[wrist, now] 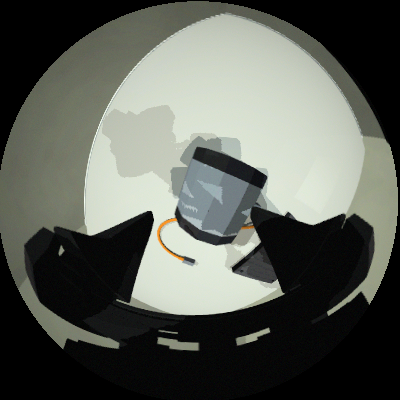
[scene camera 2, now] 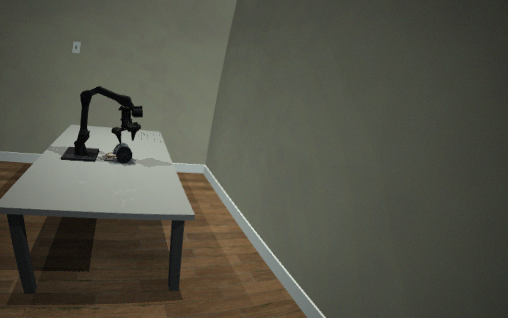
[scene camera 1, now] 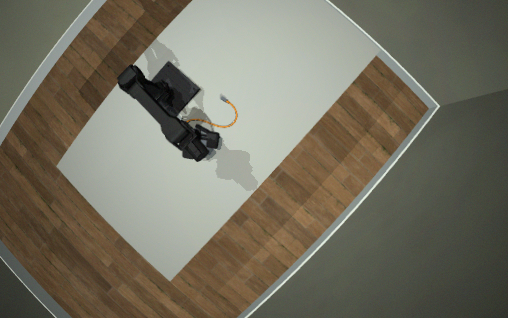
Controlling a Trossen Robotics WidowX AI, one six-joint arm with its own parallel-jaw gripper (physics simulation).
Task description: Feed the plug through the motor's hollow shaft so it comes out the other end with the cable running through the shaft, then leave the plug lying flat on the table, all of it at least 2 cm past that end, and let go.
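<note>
The motor, a grey cylinder with black end rings, lies on its side on the table; in scene camera 1 the arm hides most of it. The small grey plug lies on the table, apart from the motor. Its orange cable curves from the plug towards the motor, and more of it shows on the motor's other side in the wrist view. Whether cable runs inside the shaft is hidden. My gripper is open and empty above the motor, pointing down.
The arm's dark base plate stands on the white table, near the motor and cable. The arm reaches over the table above the motor.
</note>
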